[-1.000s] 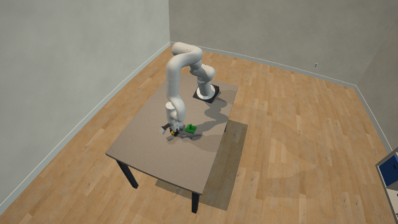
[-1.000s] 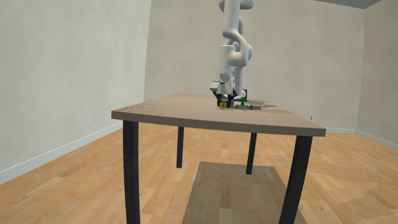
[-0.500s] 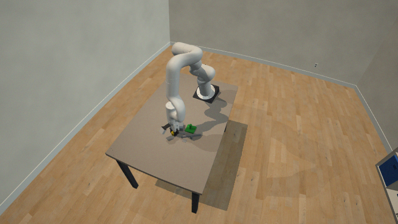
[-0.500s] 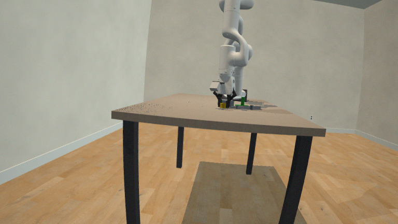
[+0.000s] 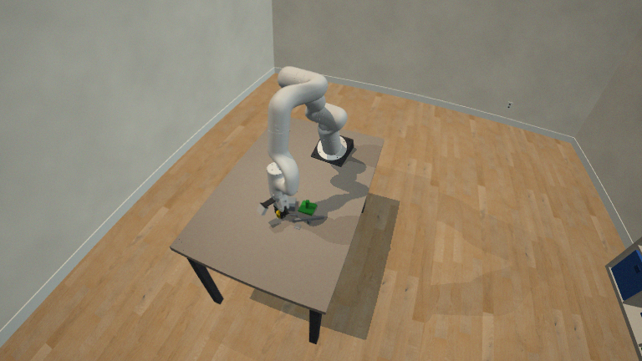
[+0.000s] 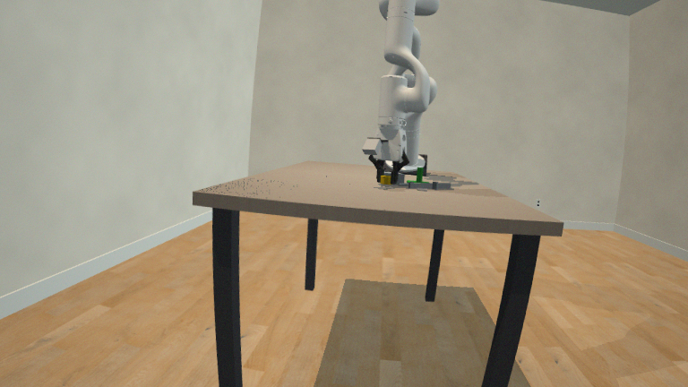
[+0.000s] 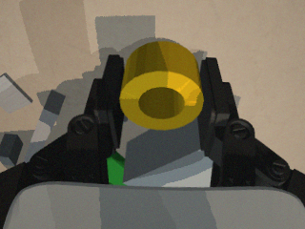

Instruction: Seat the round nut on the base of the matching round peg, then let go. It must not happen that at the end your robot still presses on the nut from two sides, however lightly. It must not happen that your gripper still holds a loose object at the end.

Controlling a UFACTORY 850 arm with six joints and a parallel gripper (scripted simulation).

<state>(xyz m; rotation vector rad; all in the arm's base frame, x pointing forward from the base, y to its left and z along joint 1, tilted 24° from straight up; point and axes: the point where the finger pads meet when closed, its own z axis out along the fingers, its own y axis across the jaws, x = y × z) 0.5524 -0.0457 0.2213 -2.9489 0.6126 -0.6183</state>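
Right now the grey block is 80 mm behind my hand, 10 mm to the left of it and 10 mm below it.
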